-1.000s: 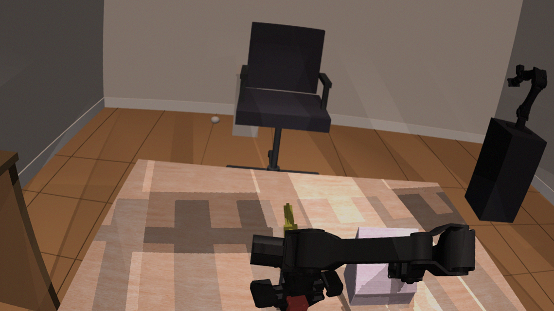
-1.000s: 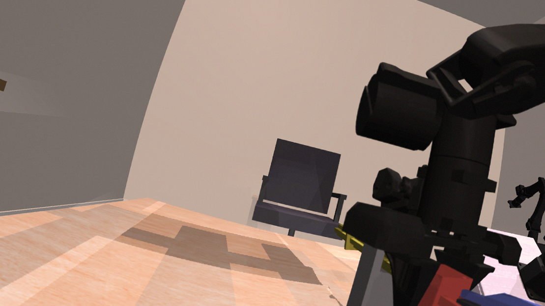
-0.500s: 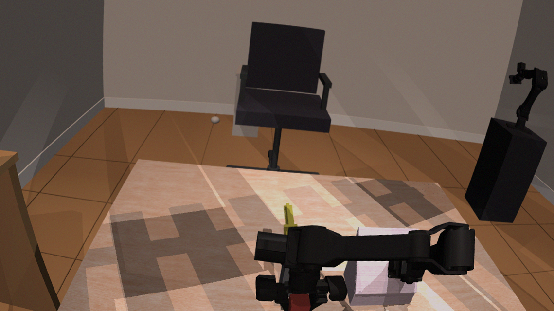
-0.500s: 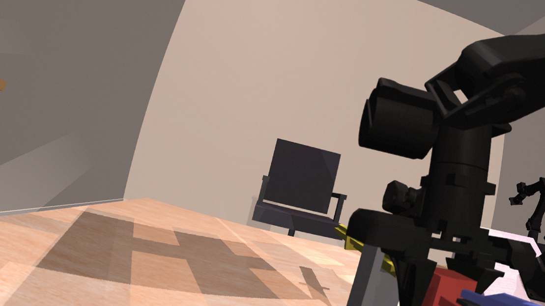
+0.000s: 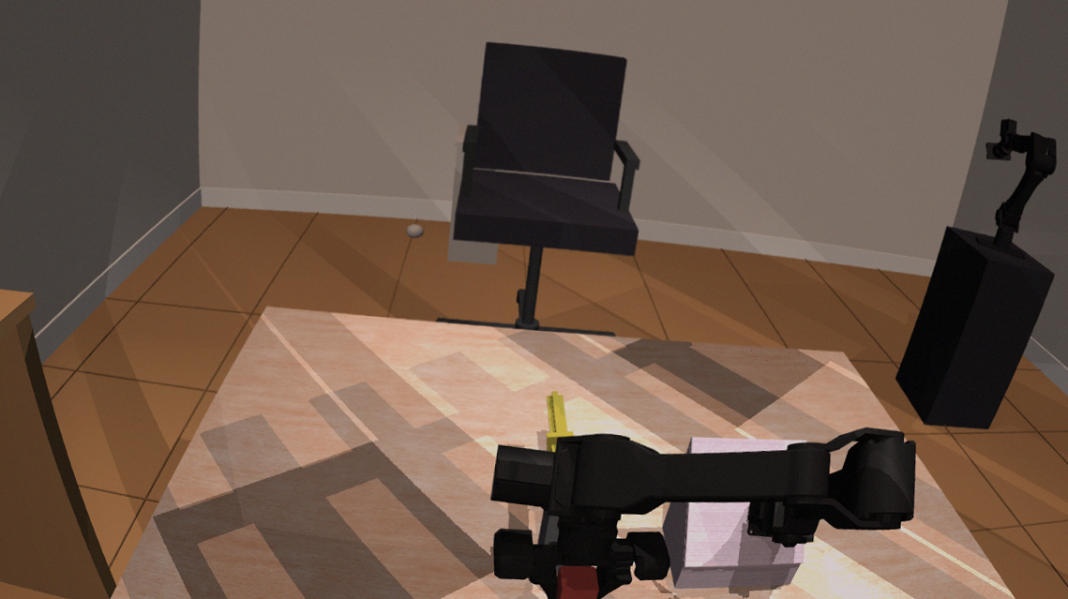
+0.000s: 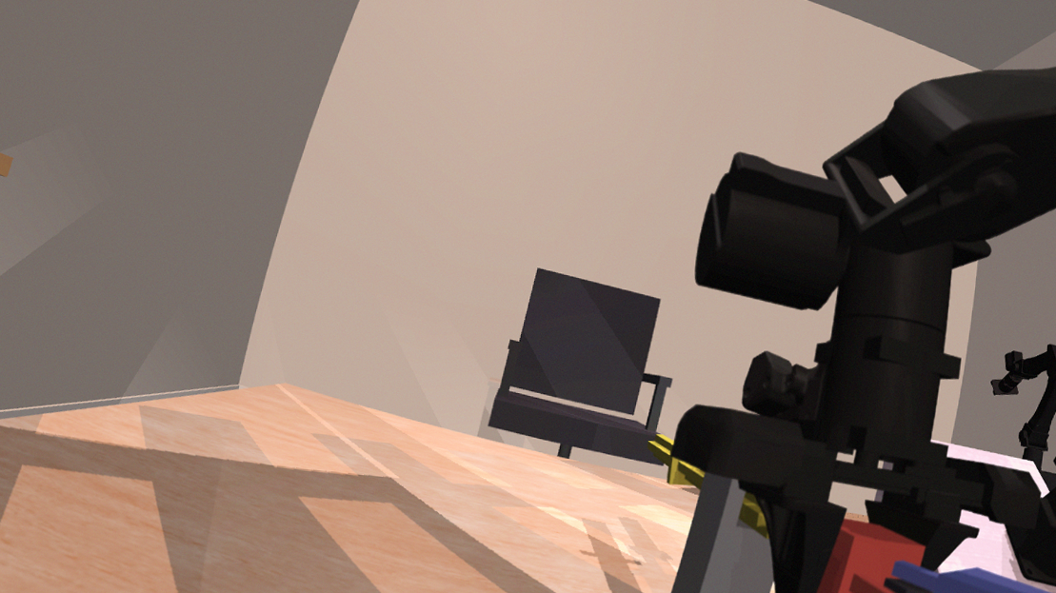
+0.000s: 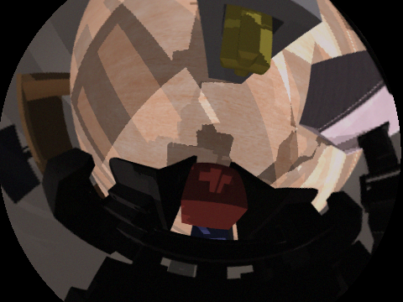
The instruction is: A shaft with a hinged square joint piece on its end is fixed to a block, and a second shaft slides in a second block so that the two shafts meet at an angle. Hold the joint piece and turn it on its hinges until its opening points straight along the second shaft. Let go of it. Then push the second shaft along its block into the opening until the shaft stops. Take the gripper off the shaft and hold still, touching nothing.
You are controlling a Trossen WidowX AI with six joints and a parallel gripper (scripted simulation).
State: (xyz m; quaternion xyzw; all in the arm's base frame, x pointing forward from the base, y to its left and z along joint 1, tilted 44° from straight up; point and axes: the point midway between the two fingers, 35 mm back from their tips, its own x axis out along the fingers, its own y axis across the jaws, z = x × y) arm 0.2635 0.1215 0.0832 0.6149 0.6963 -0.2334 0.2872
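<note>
My gripper tip is 1 cm to the right of the red square joint piece and 4 cm below it.
</note>
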